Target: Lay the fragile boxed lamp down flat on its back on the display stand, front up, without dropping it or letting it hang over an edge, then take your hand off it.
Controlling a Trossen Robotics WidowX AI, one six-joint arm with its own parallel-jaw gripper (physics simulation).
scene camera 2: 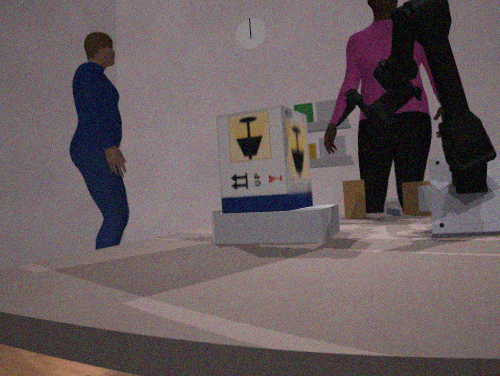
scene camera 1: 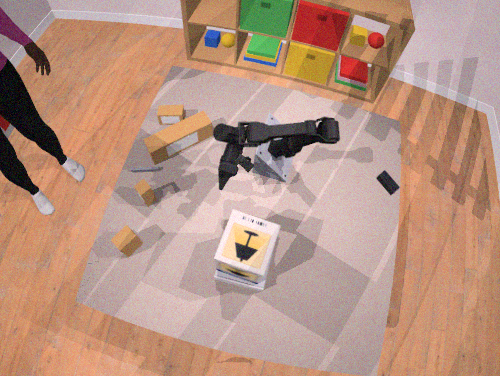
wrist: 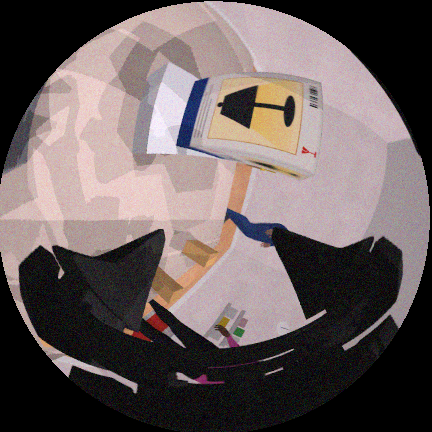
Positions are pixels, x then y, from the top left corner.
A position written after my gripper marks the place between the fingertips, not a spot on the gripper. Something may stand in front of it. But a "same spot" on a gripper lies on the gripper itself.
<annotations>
my gripper: scene camera 2 347,139; scene camera 1; wrist
boxed lamp: scene camera 2; scene camera 1 244,251; wrist
same spot on my gripper: (wrist: pixel 322 275) = (scene camera 1: pixel 227 174)
same spot on boxed lamp: (wrist: pixel 271 120) = (scene camera 2: pixel 300 139)
</annotations>
